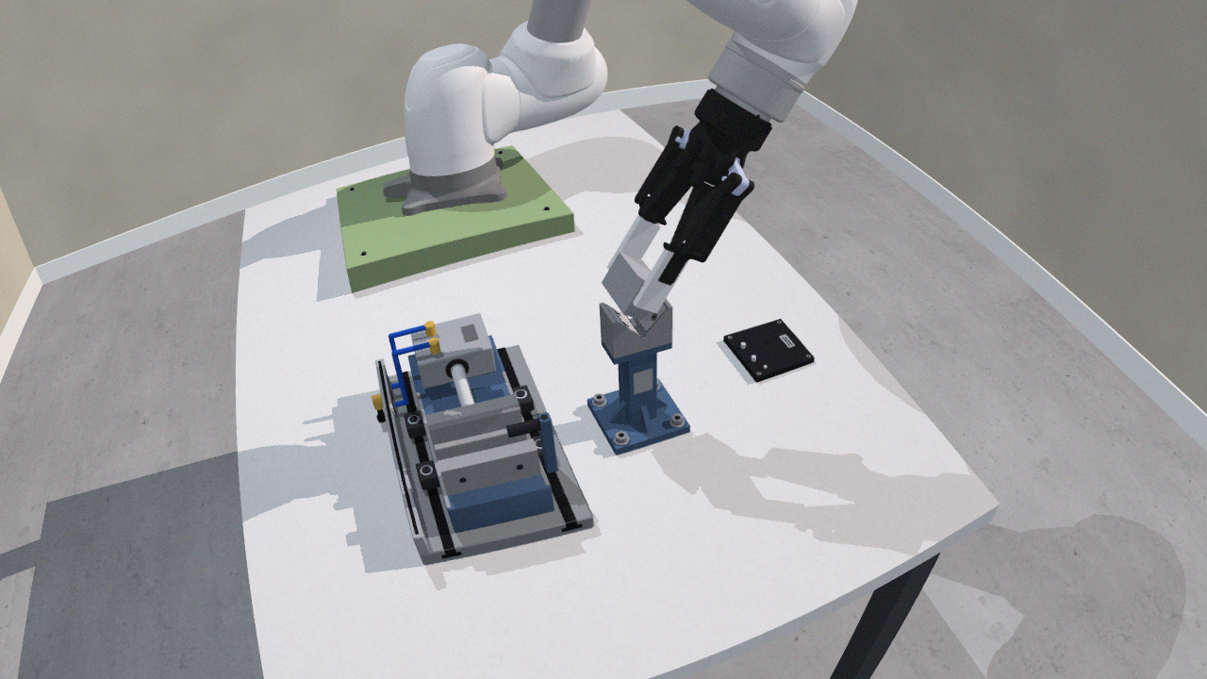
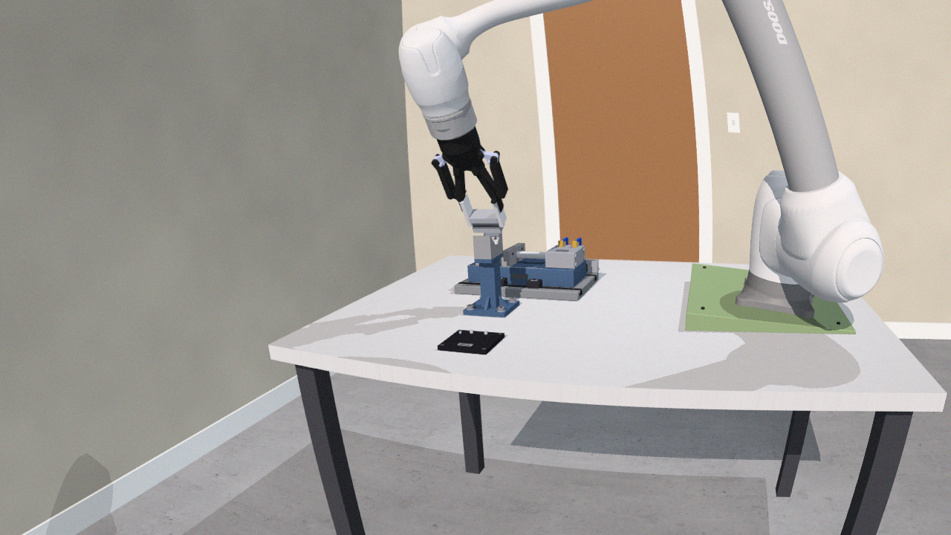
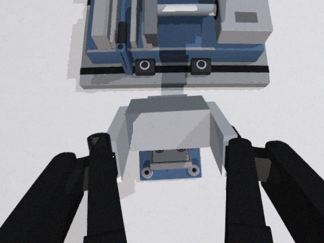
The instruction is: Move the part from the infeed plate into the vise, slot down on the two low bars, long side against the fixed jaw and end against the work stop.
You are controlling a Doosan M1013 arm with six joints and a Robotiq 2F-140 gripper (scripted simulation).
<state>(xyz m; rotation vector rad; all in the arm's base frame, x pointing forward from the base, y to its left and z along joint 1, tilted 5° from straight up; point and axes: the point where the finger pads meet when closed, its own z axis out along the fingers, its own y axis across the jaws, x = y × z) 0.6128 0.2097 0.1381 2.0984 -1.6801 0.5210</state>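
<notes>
My hand is 20 mm above the part and 10 mm to the left of it. Also, from my hand: blue work stop post (150 mm below, 120 mm to the right, 80 mm ahead); then blue v-block stand (150 mm below, 10 mm to the right); then work stop (140 mm to the right, 120 mm below, 80 mm ahead).
</notes>
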